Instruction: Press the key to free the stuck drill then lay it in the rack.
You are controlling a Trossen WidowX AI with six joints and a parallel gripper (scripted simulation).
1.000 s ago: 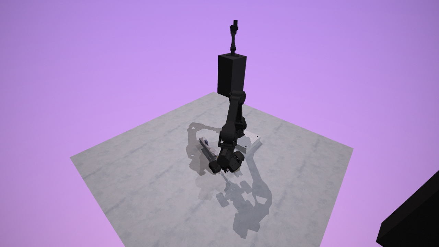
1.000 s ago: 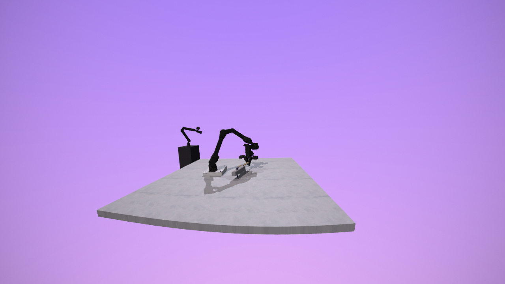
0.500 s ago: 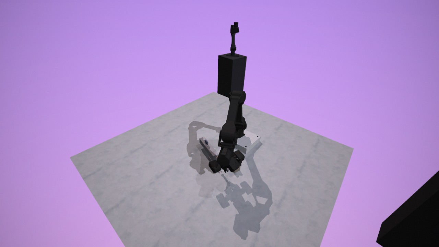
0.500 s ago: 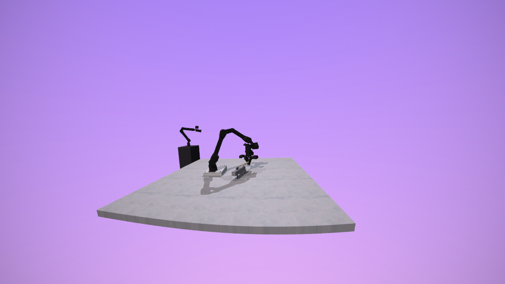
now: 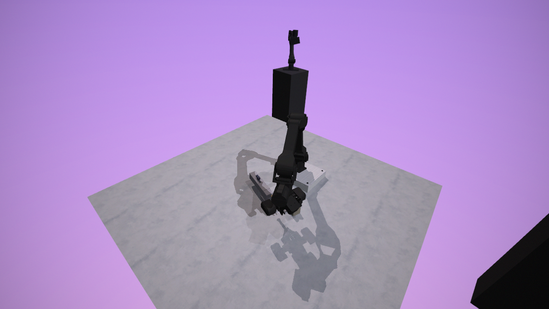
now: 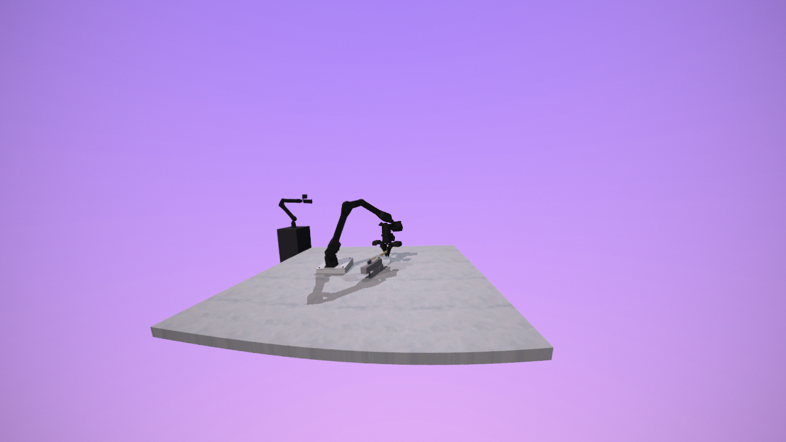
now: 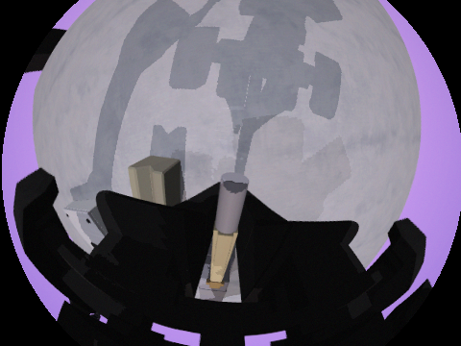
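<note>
My gripper tip is now 40 mm to the left of the drill, 30 mm below it and 10 mm past it. The rest, counted from my gripper tip: rack: 80 mm behind, 30 mm below, 20 mm to the right; long grey block: 190 mm to the right, 40 mm behind, 10 mm below; key: 230 mm to the right, 50 mm behind, 10 mm above.
</note>
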